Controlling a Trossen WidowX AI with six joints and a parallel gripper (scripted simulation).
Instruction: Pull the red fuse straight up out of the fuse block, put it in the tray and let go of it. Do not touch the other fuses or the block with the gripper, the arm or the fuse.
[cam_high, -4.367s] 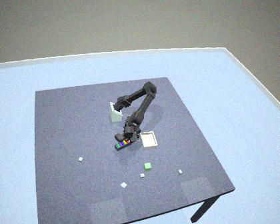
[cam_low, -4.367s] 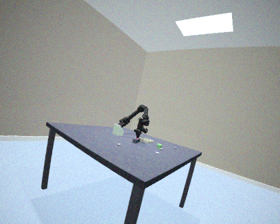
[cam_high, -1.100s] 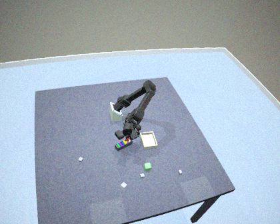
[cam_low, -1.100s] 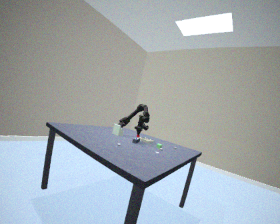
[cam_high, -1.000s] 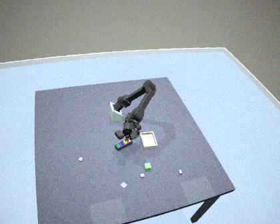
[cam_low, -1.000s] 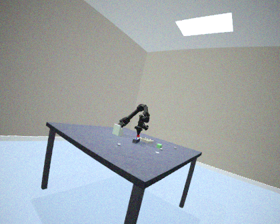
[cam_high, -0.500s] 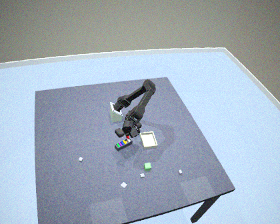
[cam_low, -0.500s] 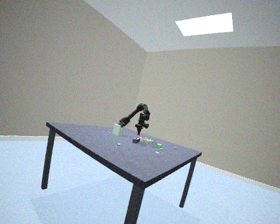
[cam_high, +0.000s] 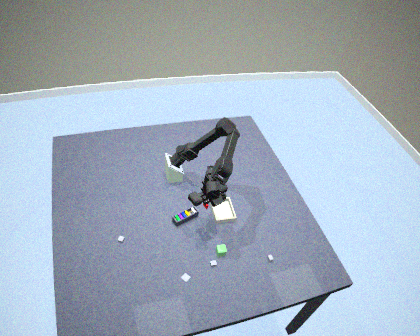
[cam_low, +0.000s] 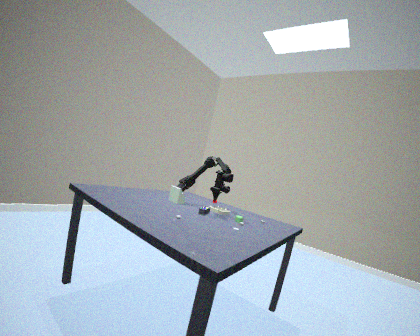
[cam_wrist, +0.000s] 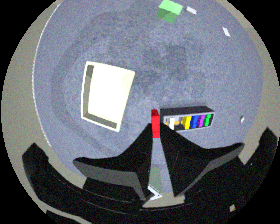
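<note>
Now: gripper tip 10 cm to the right of the cream tray, 9 cm above it and 1 cm past it.
</note>
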